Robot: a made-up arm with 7 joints.
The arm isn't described. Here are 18 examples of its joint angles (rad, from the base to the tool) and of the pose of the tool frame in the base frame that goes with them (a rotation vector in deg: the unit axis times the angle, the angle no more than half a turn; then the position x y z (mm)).
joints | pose
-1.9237 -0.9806 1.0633 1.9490 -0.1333 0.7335 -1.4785 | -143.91 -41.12 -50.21 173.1 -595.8 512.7
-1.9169 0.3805 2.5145 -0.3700 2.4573 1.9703 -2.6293 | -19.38 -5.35 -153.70 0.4 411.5 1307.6
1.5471 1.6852 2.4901 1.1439 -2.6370 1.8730 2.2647 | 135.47 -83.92 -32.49 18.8 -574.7 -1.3
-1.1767 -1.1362 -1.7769 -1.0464 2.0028 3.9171 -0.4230 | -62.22 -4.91 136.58 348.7 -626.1 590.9
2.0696 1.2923 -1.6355 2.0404 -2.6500 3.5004 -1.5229 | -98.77 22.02 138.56 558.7 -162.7 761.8
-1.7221 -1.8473 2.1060 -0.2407 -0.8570 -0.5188 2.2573 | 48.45 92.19 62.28 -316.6 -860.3 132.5
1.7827 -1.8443 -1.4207 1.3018 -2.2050 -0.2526 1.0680 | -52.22 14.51 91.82 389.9 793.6 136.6
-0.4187 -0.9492 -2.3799 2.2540 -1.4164 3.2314 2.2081 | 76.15 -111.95 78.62 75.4 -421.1 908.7
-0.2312 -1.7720 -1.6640 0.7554 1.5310 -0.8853 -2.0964 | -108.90 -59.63 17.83 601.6 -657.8 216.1
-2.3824 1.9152 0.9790 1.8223 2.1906 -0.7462 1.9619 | -45.08 161.77 20.57 583.0 -47.1 467.4
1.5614 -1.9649 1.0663 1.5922 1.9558 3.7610 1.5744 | -106.51 78.27 -102.25 -264.4 413.0 330.4
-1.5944 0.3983 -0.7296 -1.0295 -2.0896 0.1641 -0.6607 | -91.08 -94.57 -18.78 338.3 499.2 1020.9
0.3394 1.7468 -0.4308 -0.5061 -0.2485 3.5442 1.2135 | -94.31 52.81 -17.90 -638.1 -293.4 254.8
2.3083 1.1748 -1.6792 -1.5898 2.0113 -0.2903 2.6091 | -51.36 -10.45 2.97 0.7 -555.7 913.5
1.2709 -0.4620 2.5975 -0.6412 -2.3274 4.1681 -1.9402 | 23.21 -101.47 82.27 433.2 371.7 998.9
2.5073 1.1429 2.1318 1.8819 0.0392 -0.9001 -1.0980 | -58.45 51.93 64.80 100.8 -443.3 429.9
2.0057 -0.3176 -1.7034 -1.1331 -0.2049 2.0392 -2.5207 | -25.17 -94.97 41.99 -332.4 67.6 973.1
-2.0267 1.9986 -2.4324 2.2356 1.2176 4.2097 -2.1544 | 8.17 99.60 31.72 -219.6 294.8 344.5
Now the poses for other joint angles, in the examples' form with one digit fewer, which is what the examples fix.
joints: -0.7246 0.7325 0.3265 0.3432 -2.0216 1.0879 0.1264
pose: -16.2 -31.3 50.7 -362 520 1252
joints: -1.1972 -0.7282 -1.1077 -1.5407 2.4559 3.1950 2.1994
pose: 15.8 -15.0 -13.2 325 -290 906
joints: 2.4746 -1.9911 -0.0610 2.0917 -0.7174 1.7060 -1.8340
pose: 128.8 -98.1 72.0 -162 173 -110
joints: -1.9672 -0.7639 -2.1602 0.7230 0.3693 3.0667 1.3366
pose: 65.1 8.4 45.3 -370 -275 1118
